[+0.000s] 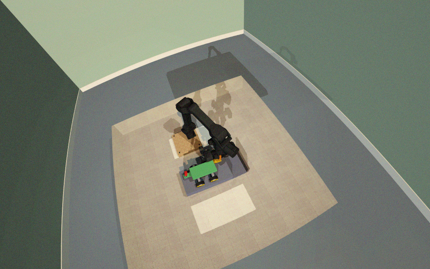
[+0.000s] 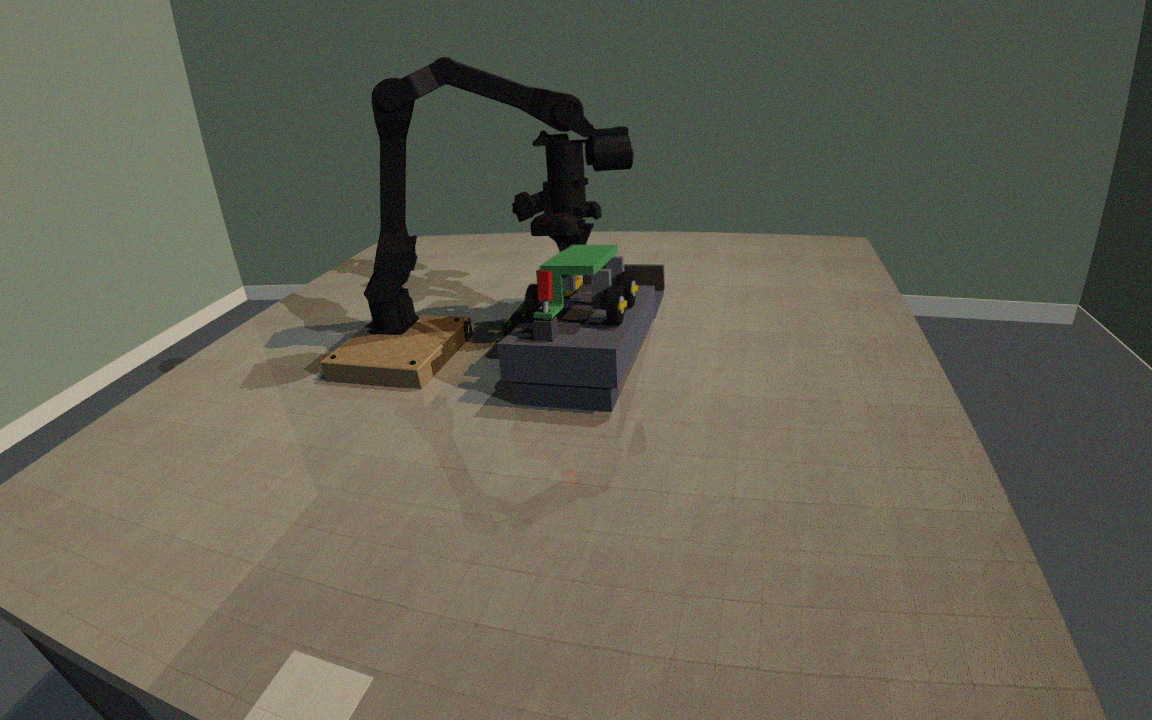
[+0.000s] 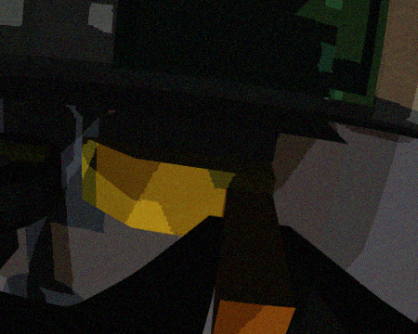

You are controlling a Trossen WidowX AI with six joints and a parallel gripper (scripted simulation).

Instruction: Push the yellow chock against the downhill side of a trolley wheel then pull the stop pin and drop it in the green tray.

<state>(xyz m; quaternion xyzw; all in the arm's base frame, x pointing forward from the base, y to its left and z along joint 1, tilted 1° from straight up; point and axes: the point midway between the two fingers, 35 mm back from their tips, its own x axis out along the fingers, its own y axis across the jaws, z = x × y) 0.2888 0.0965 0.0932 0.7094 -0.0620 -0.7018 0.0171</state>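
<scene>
The red-headed stop pin lies 20 mm ahead of my gripper tip, 230 mm to the right of it and 40 mm above it. The rest, counted from my gripper tip: green tray (70 mm behind, 10 mm to the right, 100 mm below); then yellow chock (20 mm to the right, 10 mm below); then grey ramp (50 mm ahead, 120 mm to the right, 40 mm below).
</scene>
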